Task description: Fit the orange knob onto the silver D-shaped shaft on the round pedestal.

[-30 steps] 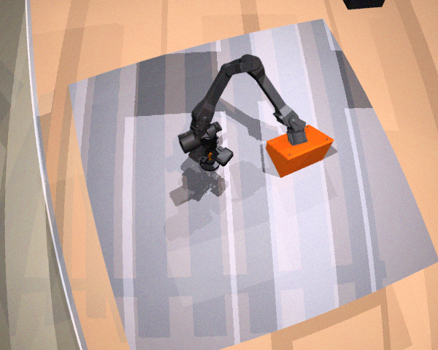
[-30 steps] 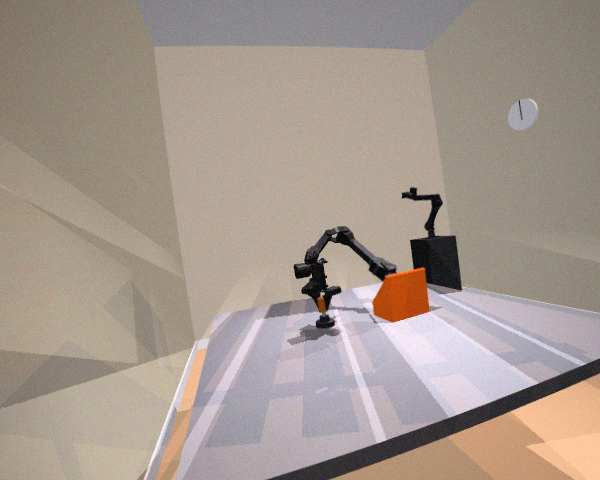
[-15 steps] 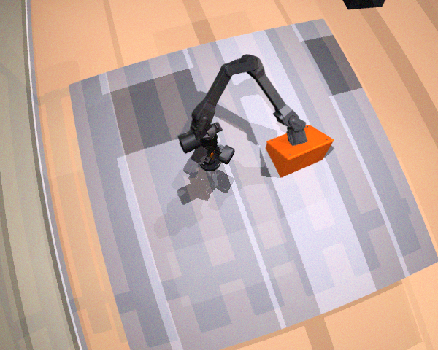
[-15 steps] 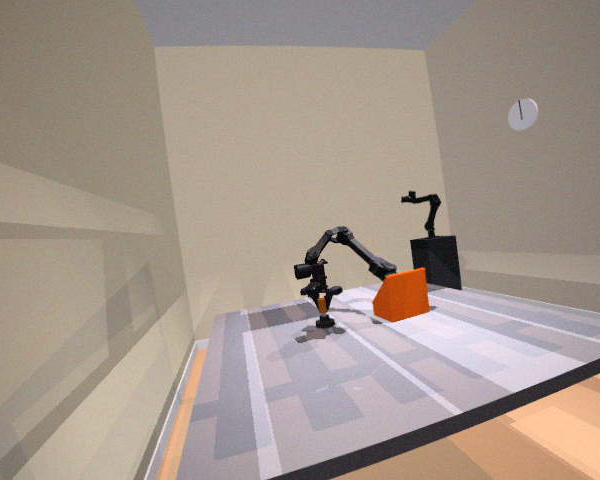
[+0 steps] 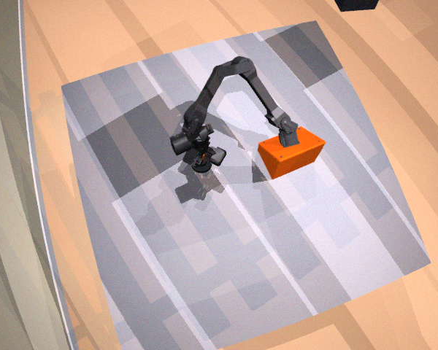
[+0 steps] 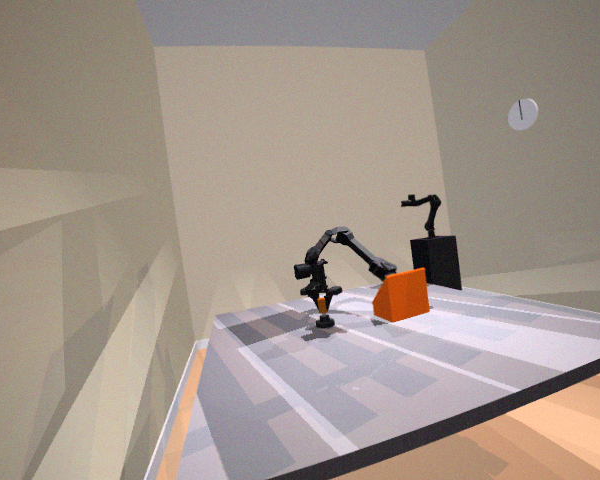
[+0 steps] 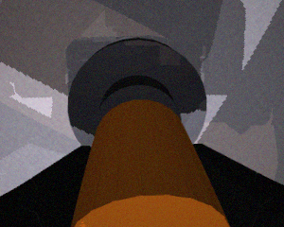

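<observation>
The orange knob lies 3 cm above my gripper tip. Round my gripper tip: dark round pedestal 4 cm below.
</observation>
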